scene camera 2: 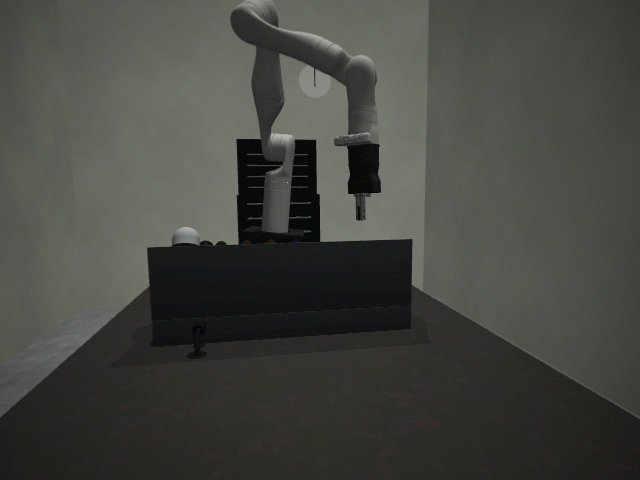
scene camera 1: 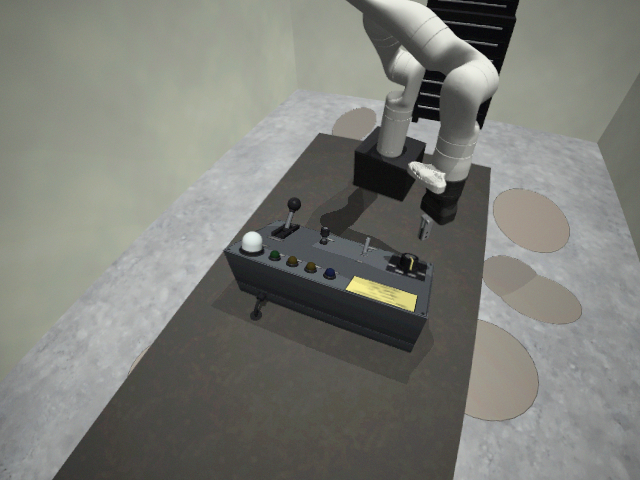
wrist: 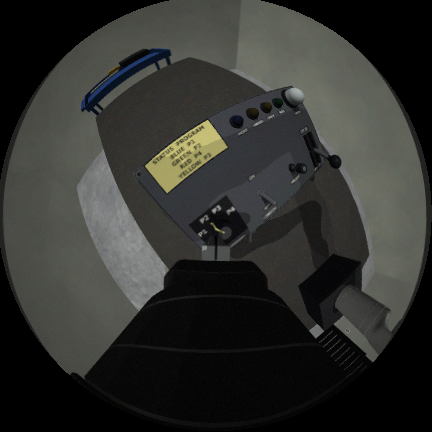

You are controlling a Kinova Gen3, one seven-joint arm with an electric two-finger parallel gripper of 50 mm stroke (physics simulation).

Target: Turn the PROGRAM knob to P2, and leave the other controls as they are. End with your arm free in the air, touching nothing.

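Seen in the pictures: gripper, fingertip midpoint: (scene camera 2: 360,220) (scene camera 1: 422,237) (wrist: 215,243); arm's base, origin of the base link: (scene camera 2: 274,231) (scene camera 1: 389,149) (wrist: 344,296).
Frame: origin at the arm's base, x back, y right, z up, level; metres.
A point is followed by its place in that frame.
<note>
The PROGRAM knob (scene camera 1: 409,260) @[x -0.450, y -0.185, z -0.016 m] (wrist: 226,232) @[x -0.428, y -0.181, z -0.024 m] is a dark round knob on a black plate marked P1 to P4, at one end of the dark control box (scene camera 1: 330,305) @[x -0.631, y -0.045, z -0.044 m] (scene camera 2: 279,281) @[x -0.633, y 0.006, z -0.035 m] (wrist: 200,200) @[x -0.510, y -0.184, z -0.020 m]. In the wrist view its yellow pointer line aims at P2. My gripper (scene camera 1: 424,237) @[x -0.436, y -0.201, z 0.064 m] (scene camera 2: 360,219) @[x -0.436, y -0.201, z 0.064 m] (wrist: 215,243) @[x -0.436, y -0.201, z 0.064 m] is shut and empty. It hangs in the air above the knob's end of the box, apart from the knob. The knob is hidden behind the box in scene camera 2.
A small toggle (scene camera 1: 366,245) @[x -0.433, y -0.065, z -0.029 m] (wrist: 267,200) @[x -0.427, y -0.070, z -0.029 m], a black-ball lever (scene camera 1: 294,204) @[x -0.399, y 0.169, z 0.011 m] (wrist: 334,161) @[x -0.390, y 0.161, z 0.008 m], a small black stick (scene camera 1: 324,232) @[x -0.445, y 0.053, z -0.014 m] (wrist: 301,168) @[x -0.434, y 0.047, z -0.010 m] and a white dome (scene camera 1: 252,241) @[x -0.602, y 0.169, z 0.063 m] (scene camera 2: 185,236) @[x -0.614, y 0.178, z 0.054 m] (wrist: 294,97) @[x -0.581, y 0.159, z 0.050 m] stand up from the box. A row of round coloured buttons and a yellow label (scene camera 1: 382,293) @[x -0.593, y -0.155, z 0.022 m] (wrist: 186,156) @[x -0.587, y -0.156, z 0.019 m] are also on it.
</note>
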